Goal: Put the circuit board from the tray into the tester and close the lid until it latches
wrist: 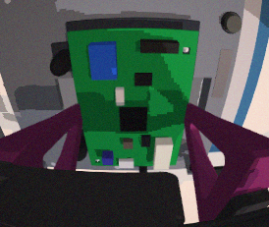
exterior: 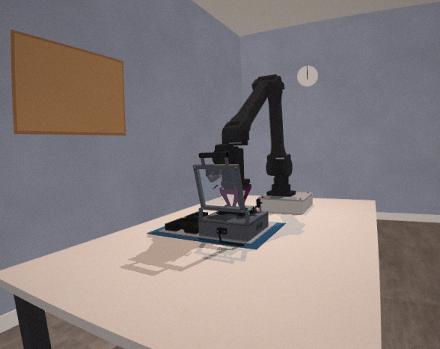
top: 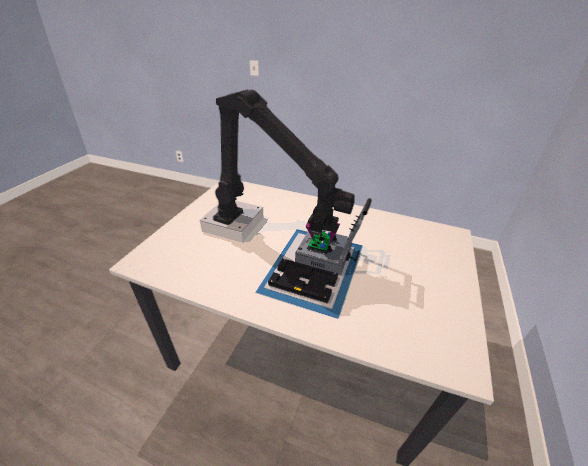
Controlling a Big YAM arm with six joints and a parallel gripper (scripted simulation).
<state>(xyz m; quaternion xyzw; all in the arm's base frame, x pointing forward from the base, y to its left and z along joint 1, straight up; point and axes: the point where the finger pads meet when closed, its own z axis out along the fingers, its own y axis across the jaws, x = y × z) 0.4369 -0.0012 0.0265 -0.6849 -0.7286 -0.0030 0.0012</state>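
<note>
Right now my hand is right at the green circuit board. The rest, counted from my hand: clear lid (120 mm ahead, 100 mm above, 10 mm to the left); small latch hook (70 mm behind, 50 mm to the left).
</note>
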